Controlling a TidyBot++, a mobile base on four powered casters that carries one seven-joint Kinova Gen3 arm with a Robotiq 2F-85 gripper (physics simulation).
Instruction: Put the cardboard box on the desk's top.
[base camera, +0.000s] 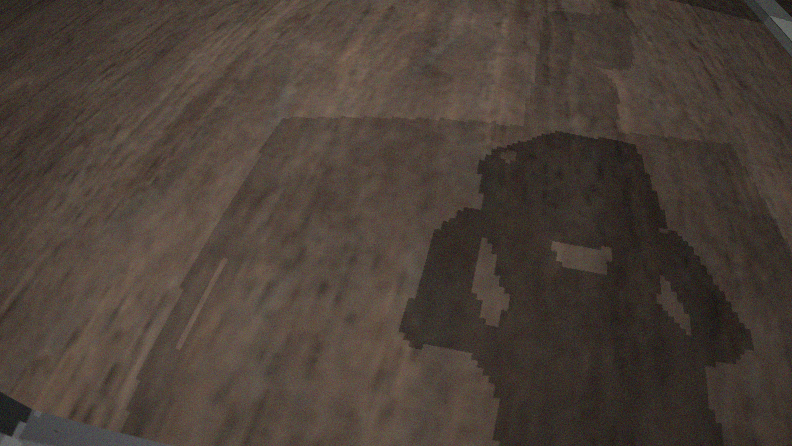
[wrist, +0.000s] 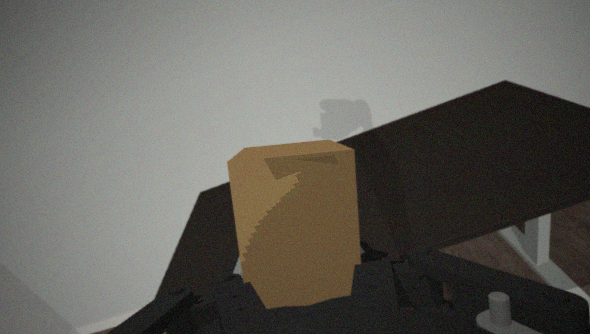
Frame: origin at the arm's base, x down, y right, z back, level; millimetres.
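Seen in the pictures: gripper, between the fingertips: (wrist: 298, 259).
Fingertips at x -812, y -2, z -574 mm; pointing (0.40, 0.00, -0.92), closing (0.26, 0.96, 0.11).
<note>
A point is followed by its place in that frame.
The tan cardboard box (wrist: 300, 225) @(x -861, y 9, z -535 mm) is upright in the lower middle of the wrist view, held between the fingers of my gripper (wrist: 298, 259) @(x -812, y -2, z -574 mm), which is shut on it. The dark desk top (wrist: 475, 165) @(x -324, y 554, z -1155 mm) stretches behind the box from lower left to upper right, and the box hides part of it. How high the box is above the desk top, I cannot tell. The box, the gripper and the desk top do not show in the base camera view.
A grey wall (wrist: 150, 90) @(x -851, y -371, z -1879 mm) stands behind the desk and bears a shadow. A pale desk leg (wrist: 544, 240) @(x 229, y 866, z -1194 mm) shows at the right. The wooden floor (base camera: 343, 249) @(x 397, y -72, z -372 mm) carries a dark shadow of the arm. A pale strip (base camera: 775, 27) @(x 379, y 789, z -1015 mm) is at the upper right corner.
</note>
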